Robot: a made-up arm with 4 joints. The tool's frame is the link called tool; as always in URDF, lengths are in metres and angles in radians.
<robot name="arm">
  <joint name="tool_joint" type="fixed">
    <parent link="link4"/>
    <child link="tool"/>
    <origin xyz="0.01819 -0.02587 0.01" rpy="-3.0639 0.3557 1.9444"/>
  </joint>
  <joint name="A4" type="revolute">
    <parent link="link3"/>
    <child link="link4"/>
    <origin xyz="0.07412 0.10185 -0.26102" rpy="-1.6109 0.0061 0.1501"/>
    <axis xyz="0 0 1"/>
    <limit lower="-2.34" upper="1.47" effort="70" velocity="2.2"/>
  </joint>
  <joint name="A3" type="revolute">
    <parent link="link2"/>
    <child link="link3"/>
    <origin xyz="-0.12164 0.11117 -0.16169" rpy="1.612 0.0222 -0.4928"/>
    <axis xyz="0 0 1"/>
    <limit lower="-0.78" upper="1.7" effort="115" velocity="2.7"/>
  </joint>
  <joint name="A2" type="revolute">
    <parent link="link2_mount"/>
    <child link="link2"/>
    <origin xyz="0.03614 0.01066 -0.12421" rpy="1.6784 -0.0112 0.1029"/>
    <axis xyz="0 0 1"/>
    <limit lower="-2.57" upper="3.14" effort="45" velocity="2.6"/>
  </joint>
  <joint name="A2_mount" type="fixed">
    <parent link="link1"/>
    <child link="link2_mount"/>
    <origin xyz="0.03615 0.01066 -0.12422"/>
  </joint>
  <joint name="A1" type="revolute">
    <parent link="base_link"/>
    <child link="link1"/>
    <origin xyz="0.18 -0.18 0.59" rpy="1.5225 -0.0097 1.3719"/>
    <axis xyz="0 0 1"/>
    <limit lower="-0.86" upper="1.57" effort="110" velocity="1.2"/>
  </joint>
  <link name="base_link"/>
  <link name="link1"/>
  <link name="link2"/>
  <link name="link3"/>
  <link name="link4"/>
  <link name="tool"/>
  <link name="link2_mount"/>
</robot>
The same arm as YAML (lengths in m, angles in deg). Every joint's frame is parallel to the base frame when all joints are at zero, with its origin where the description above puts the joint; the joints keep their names.
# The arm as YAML. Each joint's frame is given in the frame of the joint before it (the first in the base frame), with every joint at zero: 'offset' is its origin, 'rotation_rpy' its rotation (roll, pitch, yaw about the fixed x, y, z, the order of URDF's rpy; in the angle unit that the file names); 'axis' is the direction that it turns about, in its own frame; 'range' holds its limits. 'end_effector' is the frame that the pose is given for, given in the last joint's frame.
length_unit: m
angle_unit: deg
chain:
  - id: A1
    offset: [0.18, -0.18, 0.59]
    rotation_rpy: [0.0, 0.0, 0.0]
    axis: [0.97905, -0.19781, 0.048302]
    range: [-49.27, 89.95]
  - id: A2
    offset: [-0.23, 0.12, 0.01]
    rotation_rpy: [0.0, 0.0, 0.0]
    axis: [-0.036001, 0.122502, -0.991815]
    range: [-147.25, 179.91]
  - id: A3
    offset: [0.09, -0.16, 0.14]
    rotation_rpy: [0.0, 0.0, 0.0]
    axis: [-0.955394, -0.292598, 0.0401]
    range: [-44.69, 97.4]
  - id: A4
    offset: [0.22, 0.16, -0.1]
    rotation_rpy: [0.0, 0.0, 0.0]
    axis: [0.0, 0.0, -1.0]
    range: [-134.07, 84.22]
end_effector:
  offset: [-0.03, 0.01, -0.01]
  rotation_rpy: [4.45, -20.38, -4.73]

